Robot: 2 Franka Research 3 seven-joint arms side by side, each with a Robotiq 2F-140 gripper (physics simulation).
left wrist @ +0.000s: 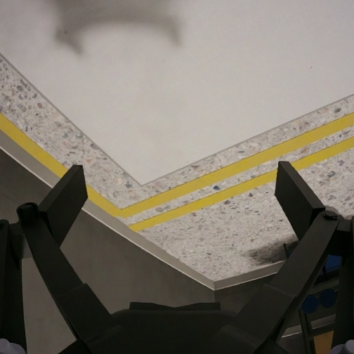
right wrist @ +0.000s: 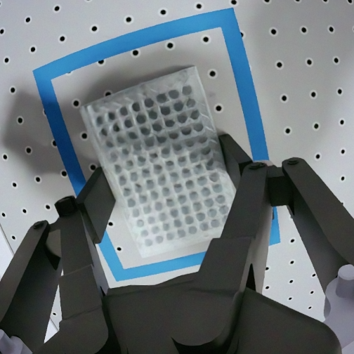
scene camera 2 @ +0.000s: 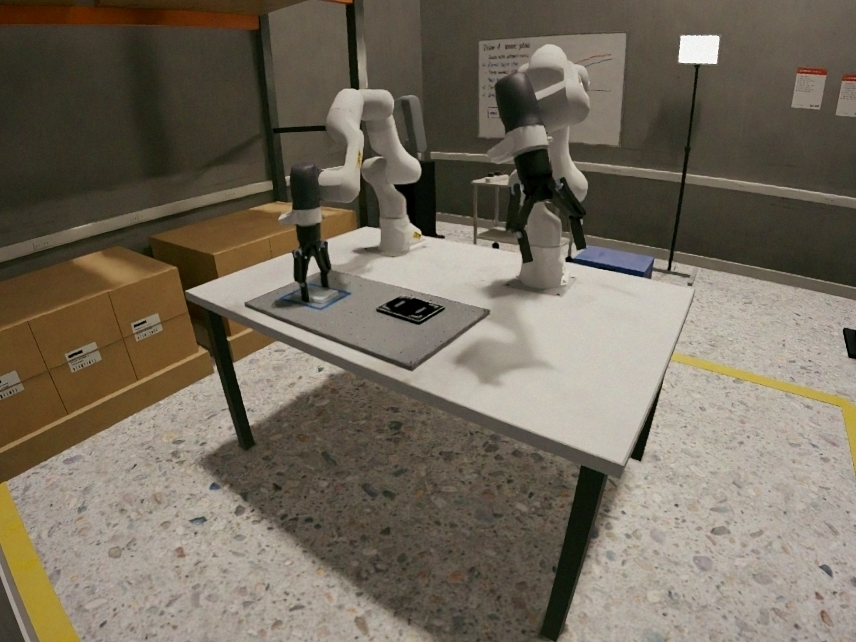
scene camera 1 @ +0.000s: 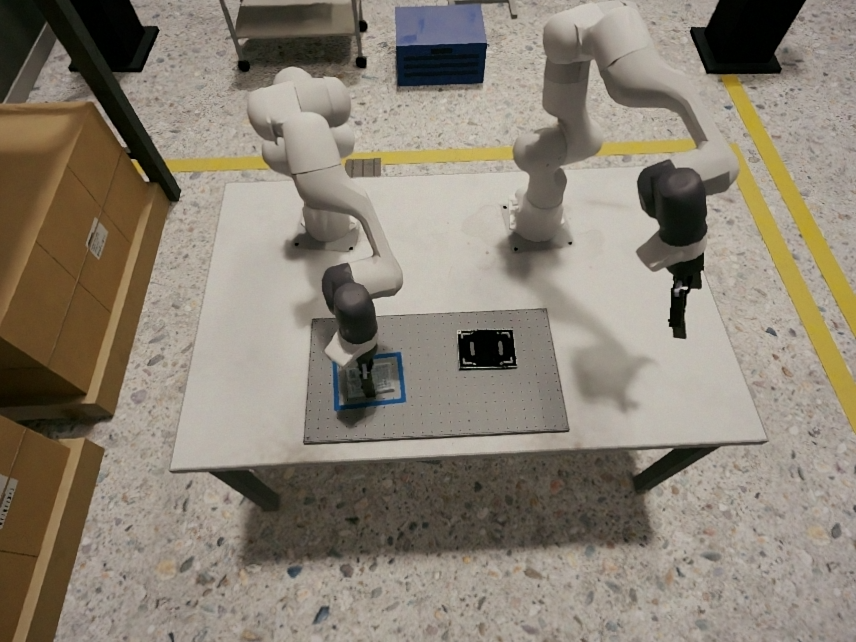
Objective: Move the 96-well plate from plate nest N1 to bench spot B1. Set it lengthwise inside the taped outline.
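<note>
The clear 96-well plate (scene camera 1: 385, 380) (scene camera 2: 323, 297) (right wrist: 160, 165) is between the fingers of my right gripper (scene camera 1: 367, 384) (scene camera 2: 314, 288) (right wrist: 165, 167), which is shut on its long sides. It is over the inside of the blue taped outline (scene camera 1: 402, 378) (right wrist: 135, 44), its long side running roughly along the outline's long side. Whether it touches the board is unclear. Plate nest N1, a black frame (scene camera 1: 486, 348) (scene camera 2: 410, 308), holds no plate. My left gripper (scene camera 1: 678, 321) (scene camera 2: 553, 250) (left wrist: 179, 179) is open and empty, high over the table's right side.
The grey perforated board (scene camera 1: 442, 414) (scene camera 2: 373, 343) bears the outline and the nest. It lies on the white table (scene camera 1: 242, 276) (scene camera 2: 587, 386). Cardboard boxes (scene camera 1: 41, 241) (scene camera 2: 89, 331) stand left of the table. A blue box (scene camera 1: 440, 48) stands on the floor behind.
</note>
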